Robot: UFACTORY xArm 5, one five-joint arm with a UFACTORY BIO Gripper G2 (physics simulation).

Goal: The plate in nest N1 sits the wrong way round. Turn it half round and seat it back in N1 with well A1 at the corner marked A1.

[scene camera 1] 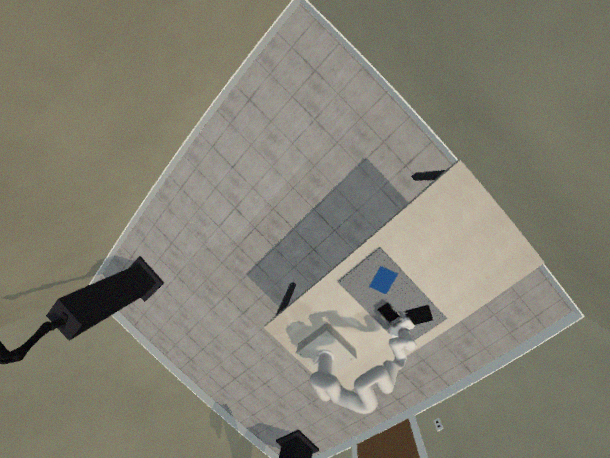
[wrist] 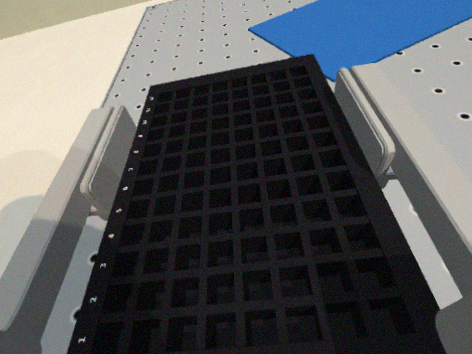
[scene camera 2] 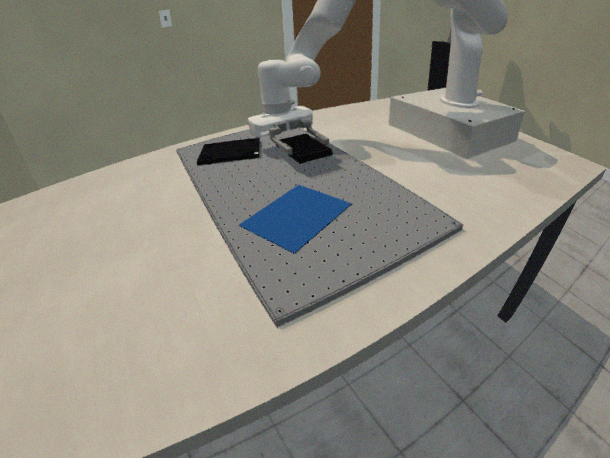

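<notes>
The plate (scene camera 1: 388,312) (scene camera 2: 310,148) (wrist: 235,170) is black with a grid of square wells. It is roughly level, a little above the grey perforated board, with its shadow on the board in scene camera 2. In the wrist view the row of printed numbers runs along its left edge, 1 nearest the camera; its near edge is cut off. My gripper (scene camera 2: 306,145) (wrist: 239,137) is shut on the plate, one pad at each long side. Nest N1 (scene camera 1: 419,314) (scene camera 2: 227,151) is a low black block on the board, beside the plate, with a small white mark at one corner; no plate shows on it.
A blue mat (scene camera 1: 383,279) (scene camera 2: 296,218) (wrist: 370,32) lies on the grey board (scene camera 1: 356,281) (scene camera 2: 390,239), in front of the plate in scene camera 2. The arm's base block (scene camera 2: 430,126) stands on the table (scene camera 1: 475,225) (scene camera 2: 110,280), to the right of the board there.
</notes>
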